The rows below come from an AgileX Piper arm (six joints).
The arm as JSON. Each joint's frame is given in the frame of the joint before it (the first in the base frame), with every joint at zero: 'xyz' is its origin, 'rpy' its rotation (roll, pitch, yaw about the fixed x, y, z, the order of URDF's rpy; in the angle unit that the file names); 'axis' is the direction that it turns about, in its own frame. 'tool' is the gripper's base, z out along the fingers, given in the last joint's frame.
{
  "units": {
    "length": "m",
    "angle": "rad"
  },
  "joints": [
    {
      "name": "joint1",
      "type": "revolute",
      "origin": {
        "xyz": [
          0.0,
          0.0,
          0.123
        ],
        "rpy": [
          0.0,
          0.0,
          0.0
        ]
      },
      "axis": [
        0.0,
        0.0,
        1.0
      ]
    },
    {
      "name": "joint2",
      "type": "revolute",
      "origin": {
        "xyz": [
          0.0,
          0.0,
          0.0
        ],
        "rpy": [
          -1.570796,
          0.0,
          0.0
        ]
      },
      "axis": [
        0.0,
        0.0,
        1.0
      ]
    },
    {
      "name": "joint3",
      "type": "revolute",
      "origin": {
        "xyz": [
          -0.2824,
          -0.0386,
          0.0
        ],
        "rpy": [
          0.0,
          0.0,
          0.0
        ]
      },
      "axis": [
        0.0,
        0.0,
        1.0
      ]
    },
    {
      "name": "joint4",
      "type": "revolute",
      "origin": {
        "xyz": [
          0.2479,
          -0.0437,
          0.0
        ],
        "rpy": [
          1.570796,
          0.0,
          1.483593
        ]
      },
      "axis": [
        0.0,
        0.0,
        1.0
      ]
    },
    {
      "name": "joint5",
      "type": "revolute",
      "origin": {
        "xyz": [
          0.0,
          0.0,
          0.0
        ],
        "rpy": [
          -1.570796,
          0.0,
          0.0
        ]
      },
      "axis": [
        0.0,
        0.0,
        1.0
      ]
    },
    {
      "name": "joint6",
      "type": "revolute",
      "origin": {
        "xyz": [
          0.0,
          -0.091,
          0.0
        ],
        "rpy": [
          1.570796,
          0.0,
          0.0
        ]
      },
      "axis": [
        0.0,
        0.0,
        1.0
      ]
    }
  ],
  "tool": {
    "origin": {
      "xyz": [
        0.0,
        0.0,
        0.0
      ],
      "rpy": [
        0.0,
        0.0,
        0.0
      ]
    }
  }
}
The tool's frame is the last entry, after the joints.
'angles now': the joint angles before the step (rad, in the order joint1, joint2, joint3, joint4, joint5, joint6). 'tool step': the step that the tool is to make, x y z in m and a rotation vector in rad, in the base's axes. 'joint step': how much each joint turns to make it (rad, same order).
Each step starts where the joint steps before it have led.
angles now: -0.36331, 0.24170, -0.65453, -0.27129, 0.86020, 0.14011
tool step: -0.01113, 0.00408, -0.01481, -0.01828, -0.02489, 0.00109
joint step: -0.00002, -0.08887, 0.05774, -0.00213, -0.00004, -0.00688
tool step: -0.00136, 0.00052, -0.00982, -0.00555, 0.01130, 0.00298
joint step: -0.00004, -0.02885, 0.03541, 0.00005, 0.00001, -0.00993
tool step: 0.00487, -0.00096, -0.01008, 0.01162, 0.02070, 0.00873
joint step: 0.00006, 0.00000, 0.03848, 0.00874, -0.01603, -0.00224
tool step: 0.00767, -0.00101, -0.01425, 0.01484, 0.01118, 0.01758
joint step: -0.00003, -0.00002, 0.05925, 0.01670, -0.04498, -0.00006
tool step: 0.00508, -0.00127, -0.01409, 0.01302, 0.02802, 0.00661
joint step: 0.00011, 0.00000, 0.05166, 0.00447, -0.02146, 0.00015
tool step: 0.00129, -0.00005, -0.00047, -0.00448, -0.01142, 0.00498
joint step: -0.00002, 0.00000, 0.00662, 0.00173, -0.01946, -0.00005
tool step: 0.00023, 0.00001, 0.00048, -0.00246, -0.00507, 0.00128
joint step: -0.00001, 0.00005, 0.00000, -0.00002, -0.00583, 0.00002
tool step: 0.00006, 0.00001, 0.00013, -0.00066, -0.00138, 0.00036
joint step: -0.00009, -0.00001, 0.00000, 0.00014, -0.00158, -0.00014
